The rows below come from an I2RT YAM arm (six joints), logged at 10 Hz.
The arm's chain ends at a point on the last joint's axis. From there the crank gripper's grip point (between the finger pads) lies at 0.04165 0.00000 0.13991 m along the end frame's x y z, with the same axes.
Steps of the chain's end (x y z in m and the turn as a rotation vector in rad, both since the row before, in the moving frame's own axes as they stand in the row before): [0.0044 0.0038 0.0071 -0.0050 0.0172 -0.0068]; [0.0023 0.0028 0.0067 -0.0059 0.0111 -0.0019]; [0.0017 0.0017 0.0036 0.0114 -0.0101 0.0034]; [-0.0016 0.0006 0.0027 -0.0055 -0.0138 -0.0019]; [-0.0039 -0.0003 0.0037 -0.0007 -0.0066 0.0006]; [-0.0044 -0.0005 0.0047 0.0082 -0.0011 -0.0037]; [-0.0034 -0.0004 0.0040 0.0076 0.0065 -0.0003]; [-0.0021 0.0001 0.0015 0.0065 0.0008 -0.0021]
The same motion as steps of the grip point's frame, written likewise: [0.0068 0.0042 0.0064 -0.0050 0.0172 -0.0068]; [0.0039 0.0035 0.0062 -0.0059 0.0111 -0.0019]; [0.0003 0.0002 0.0040 0.0114 -0.0101 0.0034]; [-0.0035 0.0013 0.0033 -0.0055 -0.0138 -0.0019]; [-0.0048 -0.0002 0.0040 -0.0007 -0.0066 0.0006]; [-0.0046 -0.0018 0.0047 0.0082 -0.0011 -0.0037]; [-0.0025 -0.0015 0.0037 0.0076 0.0065 -0.0003]; [-0.0020 -0.0009 0.0015 0.0065 0.0008 -0.0021]
